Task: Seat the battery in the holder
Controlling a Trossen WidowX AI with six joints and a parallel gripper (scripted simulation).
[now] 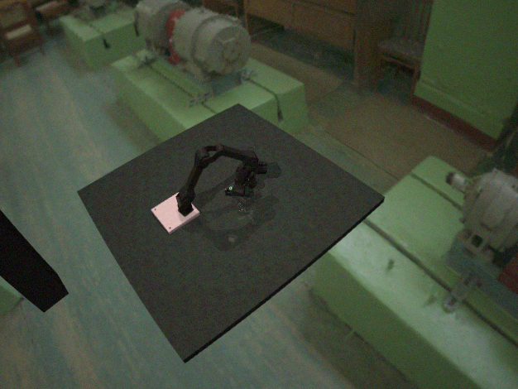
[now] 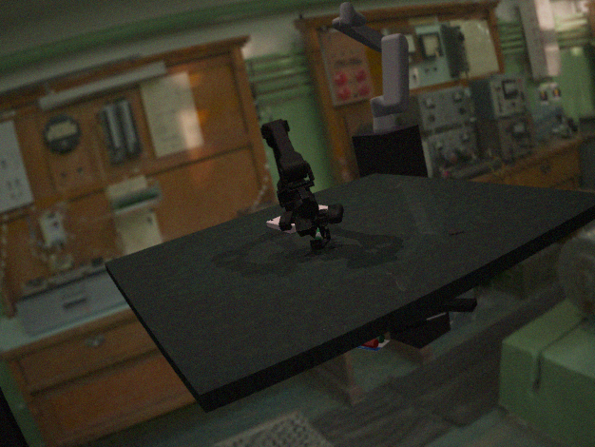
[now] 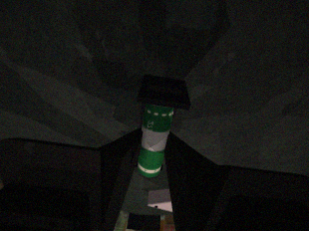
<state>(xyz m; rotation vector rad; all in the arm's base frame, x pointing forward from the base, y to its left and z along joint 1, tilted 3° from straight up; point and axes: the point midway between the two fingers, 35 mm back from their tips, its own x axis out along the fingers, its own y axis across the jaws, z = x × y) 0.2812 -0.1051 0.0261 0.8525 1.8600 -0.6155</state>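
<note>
The battery is 10 mm above my gripper tip.
</note>
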